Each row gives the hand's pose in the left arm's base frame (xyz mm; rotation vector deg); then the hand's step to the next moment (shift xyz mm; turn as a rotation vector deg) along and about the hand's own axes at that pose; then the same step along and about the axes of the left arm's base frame.
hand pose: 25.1 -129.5 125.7 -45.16 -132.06 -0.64
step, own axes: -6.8 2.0 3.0 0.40 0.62 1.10
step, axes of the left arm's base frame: 3.2 -1.4 -6.9 -0.57 0.96 -0.72
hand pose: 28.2 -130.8 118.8 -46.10 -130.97 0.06
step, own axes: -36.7 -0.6 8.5 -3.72 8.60 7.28
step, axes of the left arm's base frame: 14.9 -18.8 -29.0 2.28 6.48 -9.67
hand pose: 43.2 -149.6 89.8 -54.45 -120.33 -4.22
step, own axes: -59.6 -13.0 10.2 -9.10 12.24 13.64
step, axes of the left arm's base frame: 8.0 -41.6 -45.0 2.58 8.09 -18.62
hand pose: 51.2 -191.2 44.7 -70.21 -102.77 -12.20
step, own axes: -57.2 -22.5 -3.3 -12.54 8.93 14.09
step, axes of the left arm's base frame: -11.7 -49.9 -34.1 -0.08 4.51 -20.38
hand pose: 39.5 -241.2 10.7 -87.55 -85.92 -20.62
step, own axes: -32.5 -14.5 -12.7 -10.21 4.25 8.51
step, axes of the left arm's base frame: -14.9 -32.6 -12.0 -1.63 0.87 -13.83
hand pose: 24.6 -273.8 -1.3 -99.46 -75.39 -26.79
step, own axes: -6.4 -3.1 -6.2 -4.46 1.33 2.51
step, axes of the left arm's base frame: -3.9 -8.6 0.0 -0.94 -0.58 -5.17
